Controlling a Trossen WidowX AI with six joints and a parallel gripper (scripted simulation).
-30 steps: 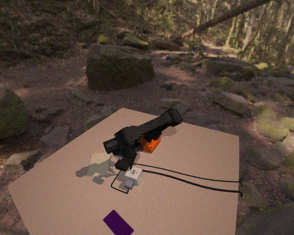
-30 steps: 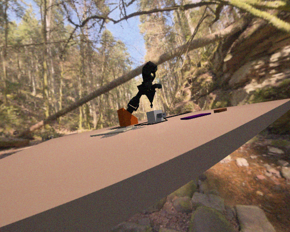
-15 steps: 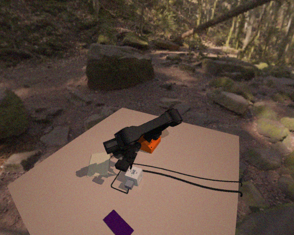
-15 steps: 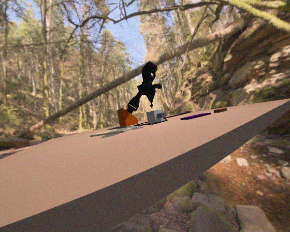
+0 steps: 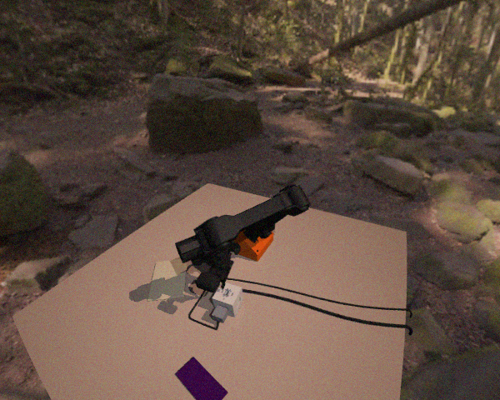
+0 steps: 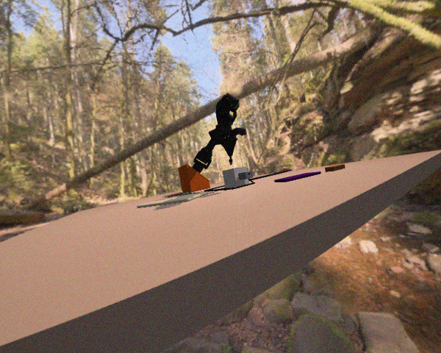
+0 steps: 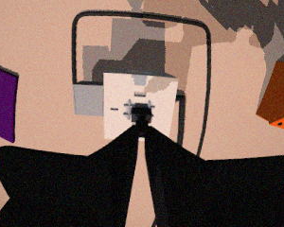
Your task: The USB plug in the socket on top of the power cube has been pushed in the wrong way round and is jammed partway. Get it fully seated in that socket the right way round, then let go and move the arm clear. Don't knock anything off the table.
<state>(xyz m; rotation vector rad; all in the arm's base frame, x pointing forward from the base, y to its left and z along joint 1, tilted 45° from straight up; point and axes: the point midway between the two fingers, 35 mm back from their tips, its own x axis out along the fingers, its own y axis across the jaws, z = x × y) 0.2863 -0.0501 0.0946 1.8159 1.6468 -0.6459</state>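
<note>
Right now the dark USB plug is 2 cm below my gripper tip. From my gripper tip the other things lie so: small brown block 34 cm ahead, 19 cm to the left, 12 cm below; purple card 27 cm ahead, 5 cm to the left, 13 cm below; pale sheet 1 cm behind, 29 cm to the right, 13 cm below.
</note>
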